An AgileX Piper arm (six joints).
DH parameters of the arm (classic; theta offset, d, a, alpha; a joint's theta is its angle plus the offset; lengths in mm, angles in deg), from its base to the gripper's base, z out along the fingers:
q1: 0 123 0 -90
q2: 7.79 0 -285 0
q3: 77.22 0 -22 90
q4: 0 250.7 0 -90
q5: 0 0 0 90
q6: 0 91 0 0
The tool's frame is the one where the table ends.
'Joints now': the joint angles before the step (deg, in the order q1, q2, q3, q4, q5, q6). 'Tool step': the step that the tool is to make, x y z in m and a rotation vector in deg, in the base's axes. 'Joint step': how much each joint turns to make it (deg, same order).
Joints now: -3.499, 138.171, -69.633, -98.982, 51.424, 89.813
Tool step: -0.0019, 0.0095, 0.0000, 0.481, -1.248, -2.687
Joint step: 1.640, 0.009, -0.009, 3.316, 1.589, 1.303
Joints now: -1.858, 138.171, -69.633, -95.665, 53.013, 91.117
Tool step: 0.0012, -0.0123, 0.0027, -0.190, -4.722, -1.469
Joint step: -1.780, -0.009, 0.010, -3.780, 0.453, 5.878
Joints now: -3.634, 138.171, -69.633, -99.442, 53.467, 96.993
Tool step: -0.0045, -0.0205, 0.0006, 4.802, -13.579, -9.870
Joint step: -2.992, -0.008, 0.008, -1.009, 0.000, 16.539
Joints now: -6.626, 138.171, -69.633, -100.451, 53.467, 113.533
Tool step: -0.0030, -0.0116, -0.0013, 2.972, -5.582, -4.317
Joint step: -1.859, 0.002, -0.012, -0.286, -1.219, 6.836
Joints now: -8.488, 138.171, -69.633, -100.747, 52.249, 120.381
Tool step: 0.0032, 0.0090, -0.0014, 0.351, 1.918, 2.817
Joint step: 1.164, 0.006, -0.002, -0.053, -1.161, -2.240
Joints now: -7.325, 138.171, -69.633, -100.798, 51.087, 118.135
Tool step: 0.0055, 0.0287, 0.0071, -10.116, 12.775, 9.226
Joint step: 4.909, -0.058, 0.000, 0.718, 5.792, -16.289
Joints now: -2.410, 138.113, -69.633, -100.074, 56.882, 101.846
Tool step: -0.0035, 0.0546, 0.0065, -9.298, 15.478, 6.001
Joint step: 8.951, -0.312, 0.015, 8.280, 7.462, -19.459
